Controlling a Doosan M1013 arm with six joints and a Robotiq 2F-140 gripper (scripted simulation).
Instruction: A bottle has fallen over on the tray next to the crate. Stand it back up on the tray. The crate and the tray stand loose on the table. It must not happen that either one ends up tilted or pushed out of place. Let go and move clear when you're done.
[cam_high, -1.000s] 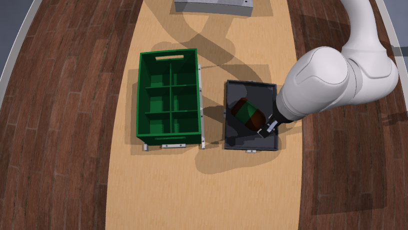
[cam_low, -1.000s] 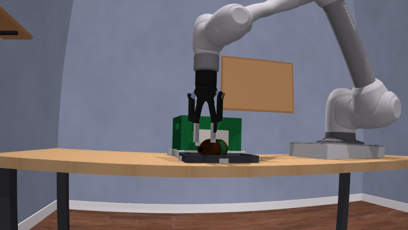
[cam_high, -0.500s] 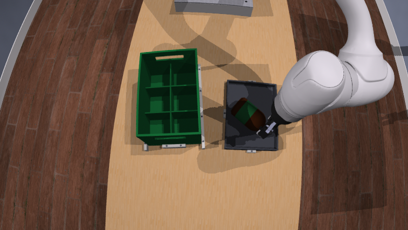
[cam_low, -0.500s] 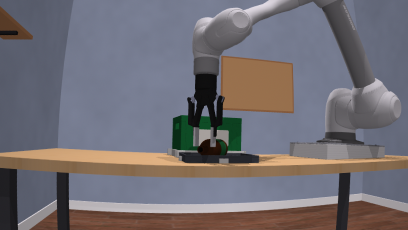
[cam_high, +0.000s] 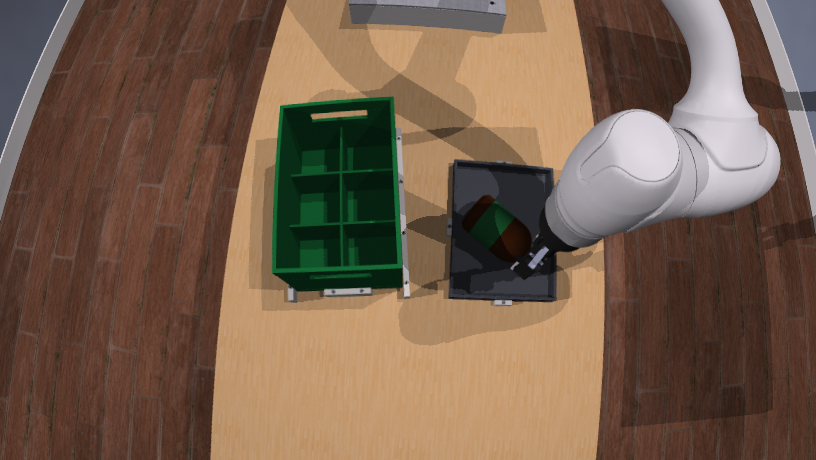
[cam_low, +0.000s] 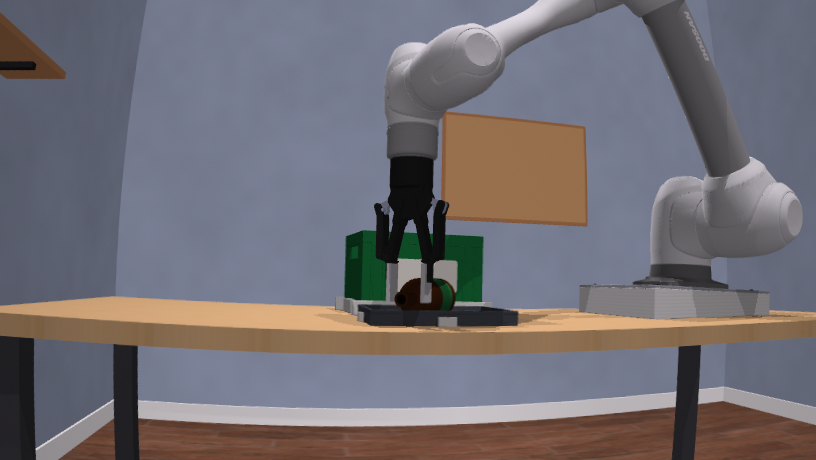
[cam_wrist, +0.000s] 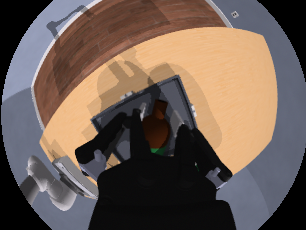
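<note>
The brown bottle lies 3 cm behind my hand, 4 cm to the right of it and 2 cm below it. Also, from my hand: dark tray: 6 cm behind, 4 cm to the right, 5 cm below; then green crate: 9 cm behind, 32 cm to the right, 2 cm above.
</note>
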